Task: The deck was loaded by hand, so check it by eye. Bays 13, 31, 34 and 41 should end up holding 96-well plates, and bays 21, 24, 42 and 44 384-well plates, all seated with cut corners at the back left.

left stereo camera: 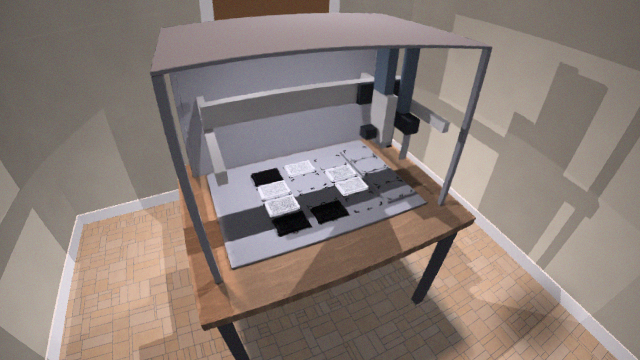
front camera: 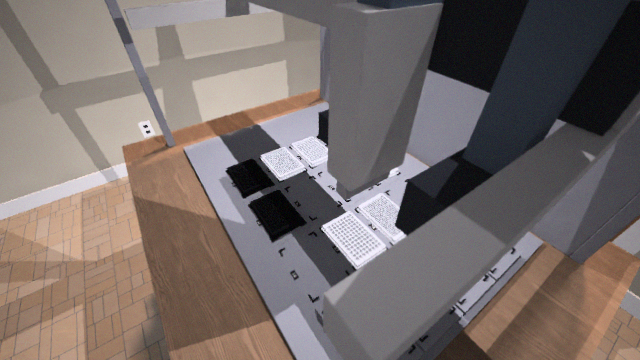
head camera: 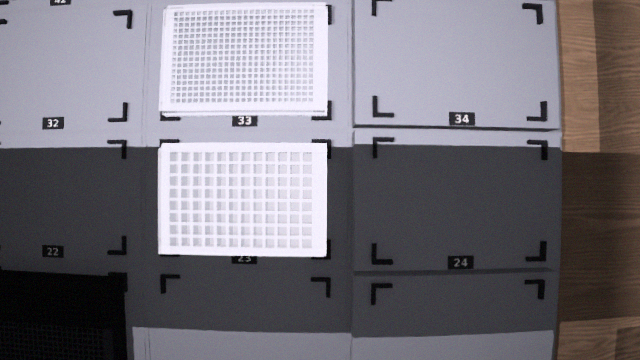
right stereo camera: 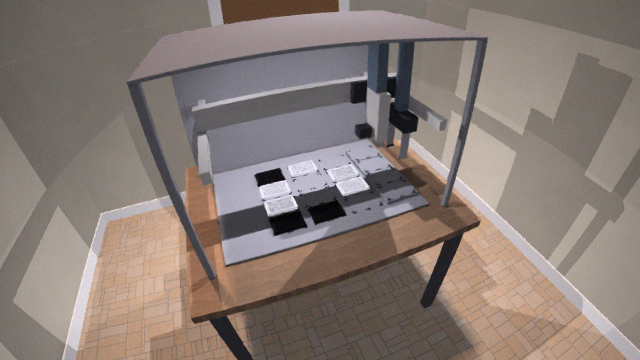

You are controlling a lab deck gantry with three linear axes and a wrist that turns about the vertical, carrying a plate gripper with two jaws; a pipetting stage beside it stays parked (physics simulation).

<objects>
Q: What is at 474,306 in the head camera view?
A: A raised block.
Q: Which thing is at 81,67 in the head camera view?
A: A bay 32.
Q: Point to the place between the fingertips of my gripper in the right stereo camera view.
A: At 396,151
</objects>
